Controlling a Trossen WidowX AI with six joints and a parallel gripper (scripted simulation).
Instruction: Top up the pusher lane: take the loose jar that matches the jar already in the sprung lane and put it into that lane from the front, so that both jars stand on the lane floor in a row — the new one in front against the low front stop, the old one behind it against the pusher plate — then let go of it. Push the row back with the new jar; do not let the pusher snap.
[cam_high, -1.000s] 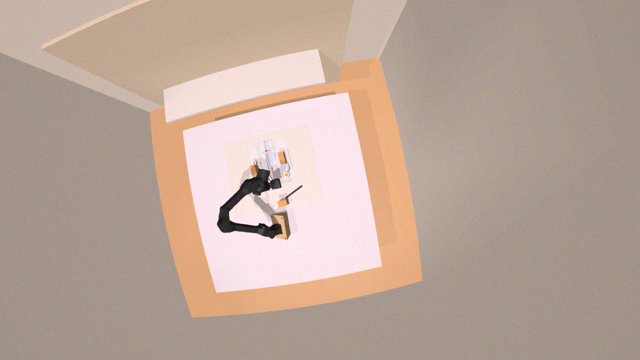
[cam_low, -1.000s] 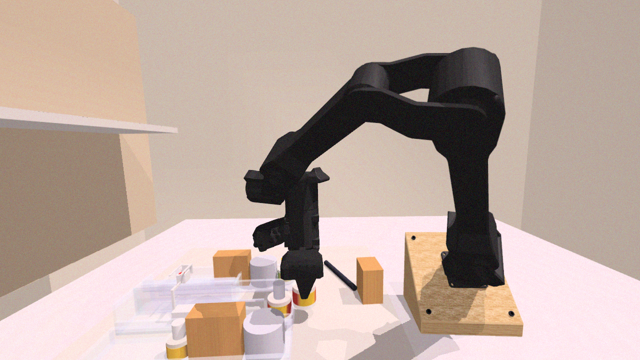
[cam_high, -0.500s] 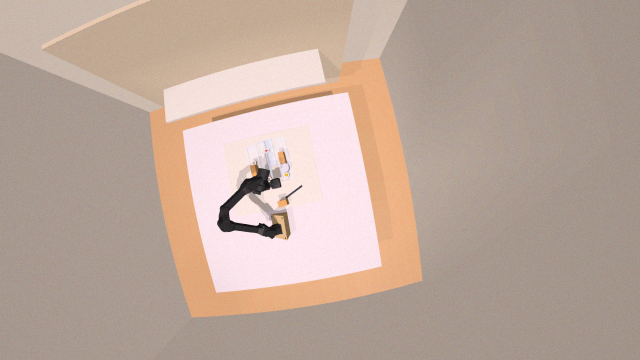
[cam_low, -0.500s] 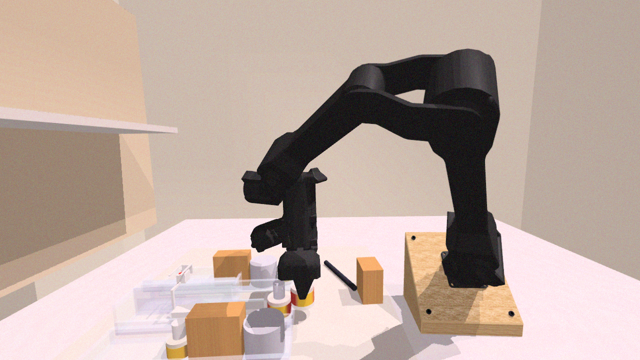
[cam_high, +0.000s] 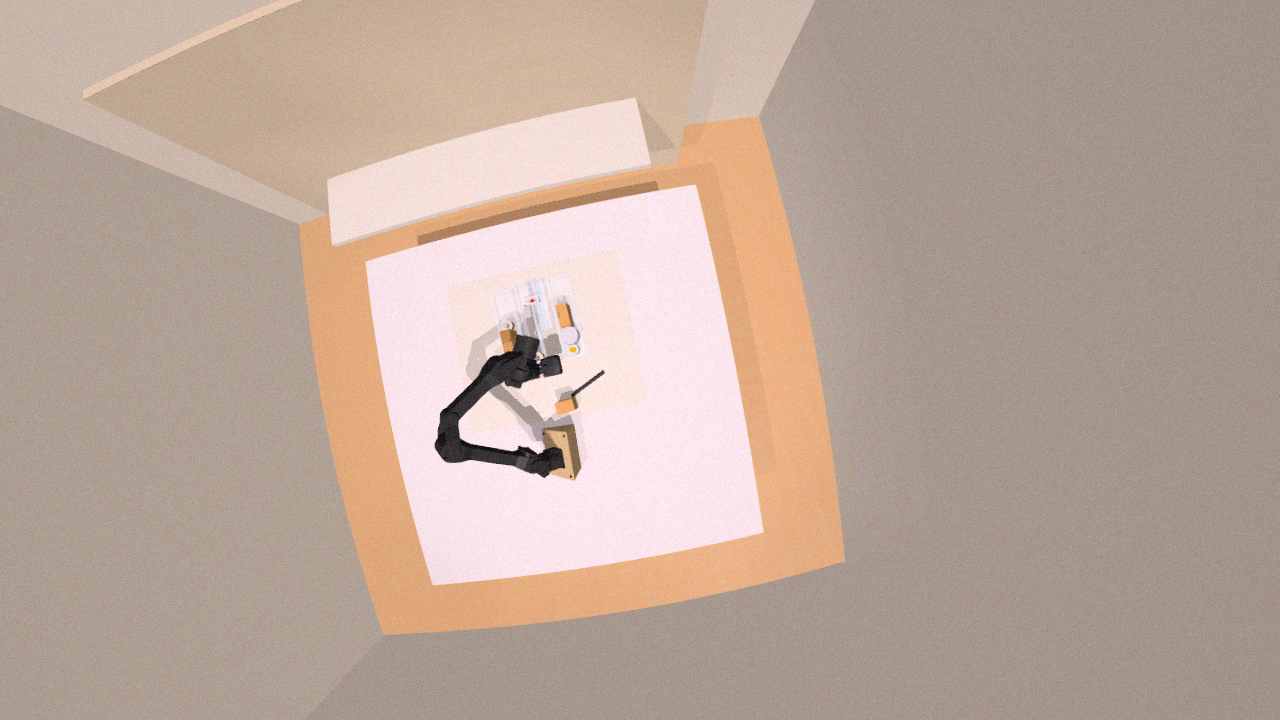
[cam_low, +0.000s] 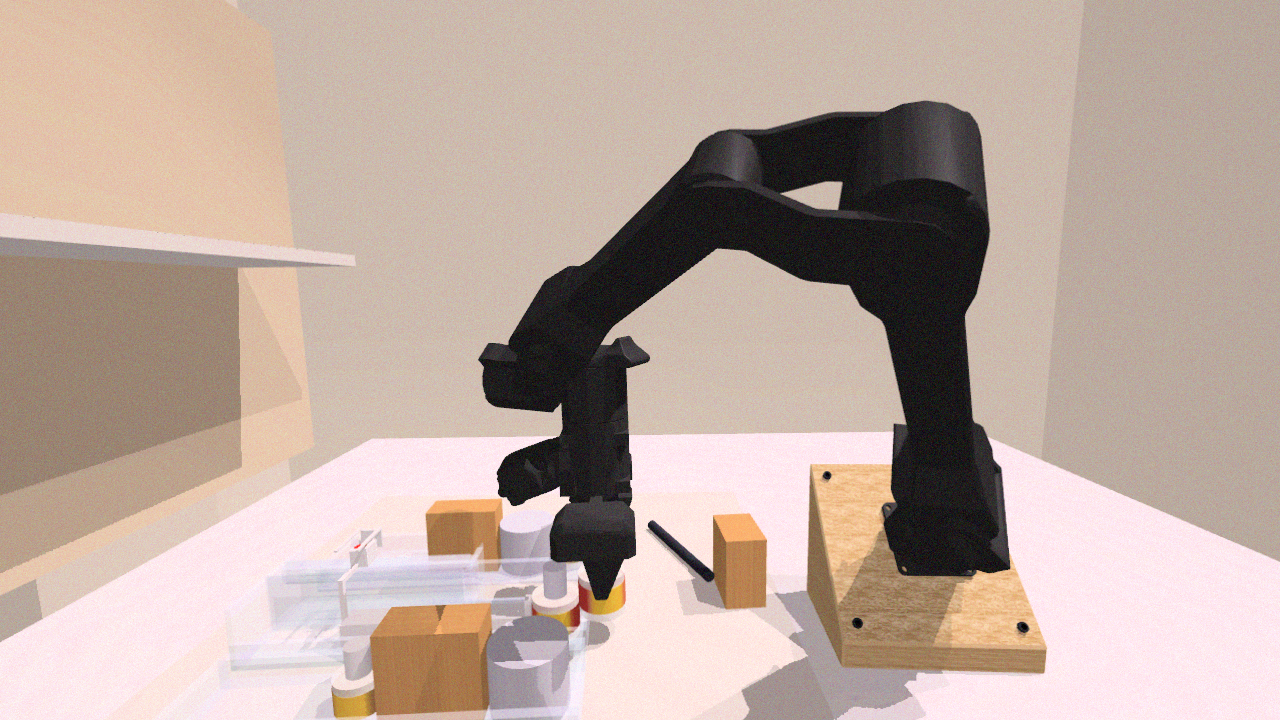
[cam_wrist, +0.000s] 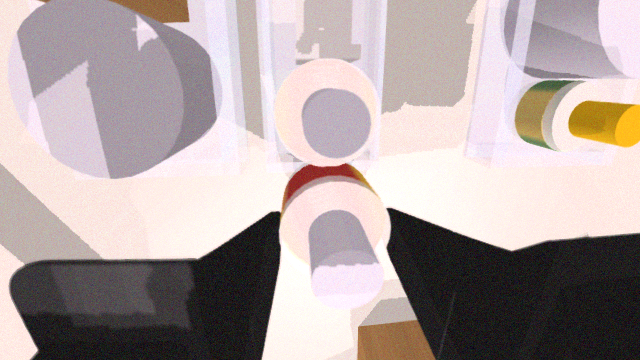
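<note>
The clear sprung lane lies 190 mm ahead of my gripper tip, 30 mm below it and 10 mm to the right of it. Round my gripper tip: black rod 150 mm to the right, 70 mm behind, 40 mm below; then small orange block 130 mm behind, 70 mm to the right, 10 mm below; then white pusher plate 150 mm ahead, 10 mm to the right.
</note>
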